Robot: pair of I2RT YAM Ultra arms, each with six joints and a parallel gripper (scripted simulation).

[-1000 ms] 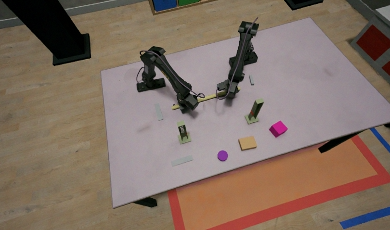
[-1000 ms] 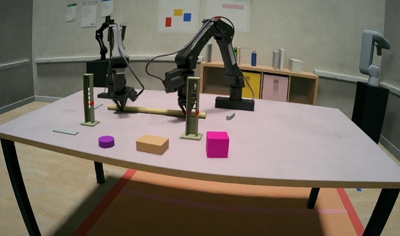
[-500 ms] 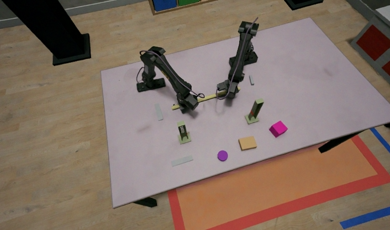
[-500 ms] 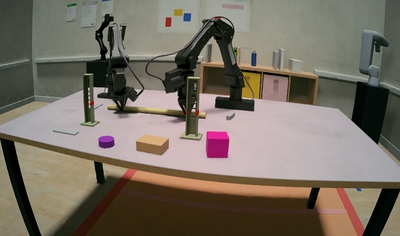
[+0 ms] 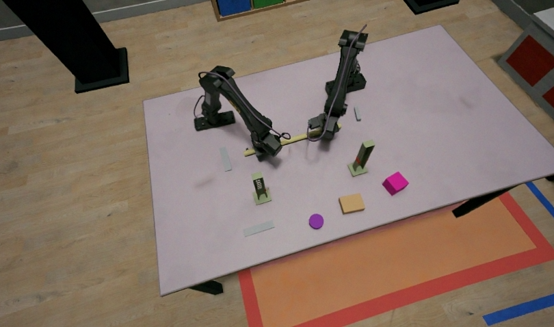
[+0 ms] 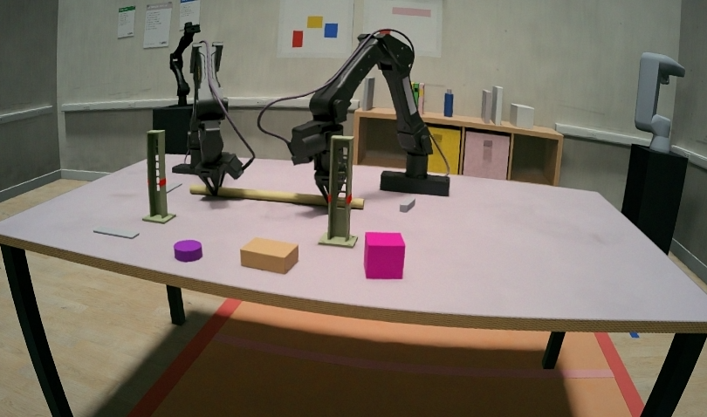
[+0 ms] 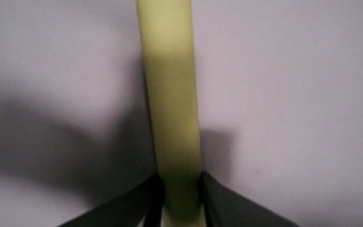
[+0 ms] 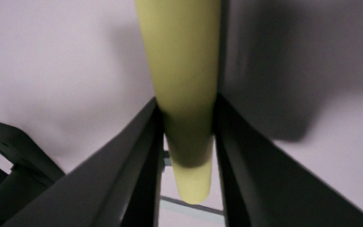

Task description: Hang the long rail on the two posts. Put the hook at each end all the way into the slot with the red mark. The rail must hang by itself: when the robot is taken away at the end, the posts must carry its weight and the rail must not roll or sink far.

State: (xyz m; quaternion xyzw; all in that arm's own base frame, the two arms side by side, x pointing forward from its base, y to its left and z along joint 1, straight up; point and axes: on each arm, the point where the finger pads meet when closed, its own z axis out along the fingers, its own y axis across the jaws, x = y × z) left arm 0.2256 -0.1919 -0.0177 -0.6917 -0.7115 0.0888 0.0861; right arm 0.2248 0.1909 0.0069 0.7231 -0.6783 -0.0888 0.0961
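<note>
Now: left hand 10 mm past the long yellow rail, 160 mm to the left of it and 10 mm above it. The rest, counted from my left hand: magenta cube 360 mm ahead, 170 mm to the left, 20 mm above; then purple disc 410 mm ahead, 190 mm to the right; then orange block 380 mm ahead, 30 mm to the right.
The long yellow rail is 160 mm to the left of my right hand, 20 mm behind it and 10 mm below it. From my right hand the other things lie so: magenta cube: 500 mm to the left, 350 mm ahead, 20 mm above; purple disc: 400 mm ahead, 130 mm to the left; orange block: 380 mm ahead, 290 mm to the left.
</note>
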